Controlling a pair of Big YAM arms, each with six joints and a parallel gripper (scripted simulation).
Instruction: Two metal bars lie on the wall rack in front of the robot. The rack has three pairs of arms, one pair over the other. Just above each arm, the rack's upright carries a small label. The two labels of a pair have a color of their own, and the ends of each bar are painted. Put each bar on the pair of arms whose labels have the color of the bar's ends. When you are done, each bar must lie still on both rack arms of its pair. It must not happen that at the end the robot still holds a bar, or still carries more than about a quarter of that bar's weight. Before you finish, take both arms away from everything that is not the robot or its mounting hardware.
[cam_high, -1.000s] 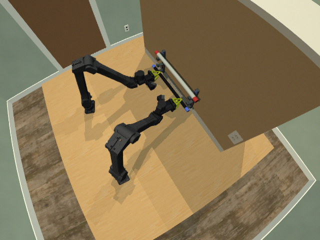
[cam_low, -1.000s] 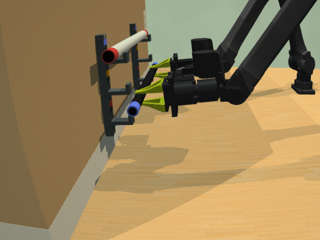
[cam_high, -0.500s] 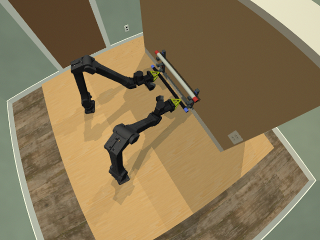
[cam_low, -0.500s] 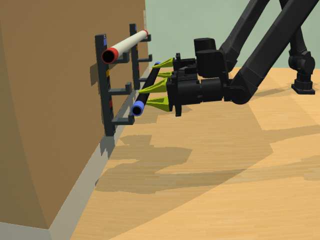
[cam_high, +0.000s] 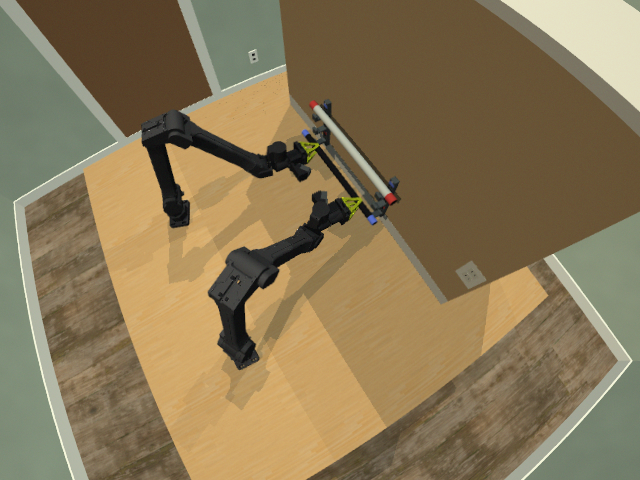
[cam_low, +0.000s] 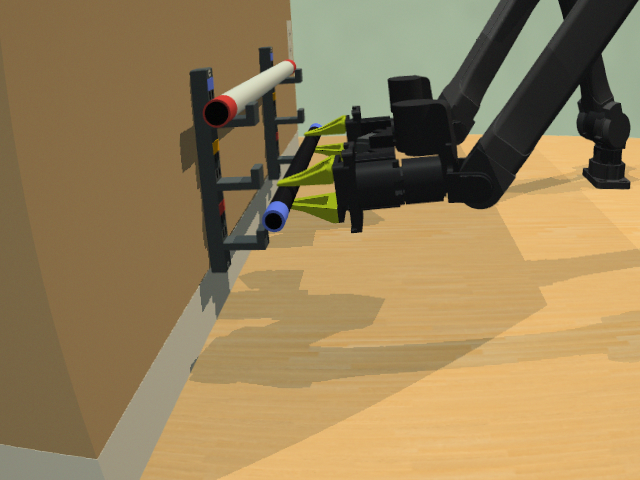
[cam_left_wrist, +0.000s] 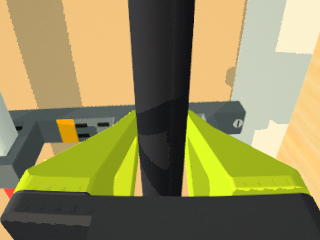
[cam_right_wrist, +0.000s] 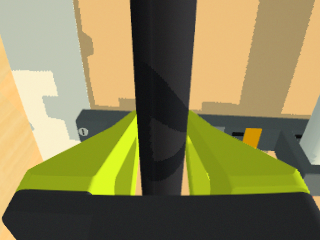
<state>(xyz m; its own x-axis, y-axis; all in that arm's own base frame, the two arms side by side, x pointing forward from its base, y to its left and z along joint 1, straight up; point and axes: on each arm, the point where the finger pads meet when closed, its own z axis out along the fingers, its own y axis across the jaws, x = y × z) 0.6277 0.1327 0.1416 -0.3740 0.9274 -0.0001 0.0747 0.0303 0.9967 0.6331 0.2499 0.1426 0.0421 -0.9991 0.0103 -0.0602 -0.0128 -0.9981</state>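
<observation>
Now: the black bar 150 mm to the left of my right hand. The rest, counted from my right hand: grey baseboard: 120 mm to the left, 110 mm below, 90 mm ahead; then brown wall: 310 mm above, 240 mm ahead, 120 mm to the left.
Right now the black bar is 150 mm to the right of my left hand. Also, from my left hand: grey baseboard 180 mm to the right, 110 mm below, 90 mm ahead; brown wall 310 mm above, 240 mm ahead, 180 mm to the right.
</observation>
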